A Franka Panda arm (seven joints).
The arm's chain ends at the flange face. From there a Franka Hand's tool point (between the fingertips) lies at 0.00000 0.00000 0.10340 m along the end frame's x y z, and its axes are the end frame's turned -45 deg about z.
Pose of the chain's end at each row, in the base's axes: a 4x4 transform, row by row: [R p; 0 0 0 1], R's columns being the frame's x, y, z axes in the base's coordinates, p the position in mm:
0.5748 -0.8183 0.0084 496.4; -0.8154 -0.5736 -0.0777 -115.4; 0.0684 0.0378 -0.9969 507.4; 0 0 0 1
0.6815 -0.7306 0.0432 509.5; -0.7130 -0.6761 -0.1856 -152.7; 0.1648 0.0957 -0.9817 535.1; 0 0 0 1
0.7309 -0.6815 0.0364 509.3; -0.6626 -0.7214 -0.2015 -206.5; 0.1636 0.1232 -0.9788 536.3; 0 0 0 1
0.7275 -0.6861 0.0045 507.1; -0.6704 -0.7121 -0.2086 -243.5; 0.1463 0.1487 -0.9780 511.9; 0 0 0 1
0.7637 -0.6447 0.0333 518.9; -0.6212 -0.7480 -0.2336 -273.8; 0.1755 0.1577 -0.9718 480.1; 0 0 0 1
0.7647 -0.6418 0.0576 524.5; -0.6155 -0.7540 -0.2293 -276.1; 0.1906 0.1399 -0.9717 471.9; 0 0 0 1
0.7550 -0.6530 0.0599 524.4; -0.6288 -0.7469 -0.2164 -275.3; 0.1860 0.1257 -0.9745 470.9; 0 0 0 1
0.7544 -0.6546 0.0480 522.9; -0.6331 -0.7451 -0.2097 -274.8; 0.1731 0.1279 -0.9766 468.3; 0 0 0 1
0.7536 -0.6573 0.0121 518.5; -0.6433 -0.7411 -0.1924 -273.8; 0.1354 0.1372 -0.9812 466.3; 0 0 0 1
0.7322 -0.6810 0.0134 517.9; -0.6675 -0.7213 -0.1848 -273.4; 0.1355 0.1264 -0.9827 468.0; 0 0 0 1
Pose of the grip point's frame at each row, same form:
0.9851 -0.1722 0.0084 497.3; -0.1710 -0.9822 -0.0777 -123.4; 0.0216 0.0751 -0.9969 404.3; 0 0 0 1
0.9985 -0.0347 0.0432 514.0; -0.0261 -0.9822 -0.1856 -171.9; 0.0489 0.1842 -0.9817 433.6; 0 0 0 1
0.9987 0.0349 0.0364 513.1; 0.0416 -0.9786 -0.2015 -227.3; 0.0286 0.2028 -0.9788 435.1; 0 0 0 1
0.9996 0.0293 0.0045 507.6; 0.0295 -0.9776 -0.2086 -265.1; -0.0017 0.2086 -0.9780 410.8; 0 0 0 1
0.9959 0.0841 0.0333 522.3; 0.0897 -0.9682 -0.2336 -298.0; 0.0126 0.2356 -0.9718 379.6; 0 0 0 1
0.9945 0.0869 0.0576 530.5; 0.0979 -0.9684 -0.2293 -299.8; 0.0359 0.2337 -0.9717 371.4; 0 0 0 1
0.9956 0.0721 0.0599 530.6; 0.0835 -0.9728 -0.2164 -297.7; 0.0426 0.2204 -0.9745 370.1; 0 0 0 1
0.9963 0.0706 0.0480 527.9; 0.0792 -0.9745 -0.2097 -296.5; 0.0320 0.2128 -0.9766 367.3; 0 0 0 1
0.9977 0.0681 0.0121 519.8; 0.0692 -0.9789 -0.1924 -293.7; -0.0013 0.1928 -0.9812 364.8; 0 0 0 1
0.9993 0.0362 0.0134 519.3; 0.0380 -0.9820 -0.1848 -292.5; 0.0064 0.1852 -0.9827 366.4; 0 0 0 1

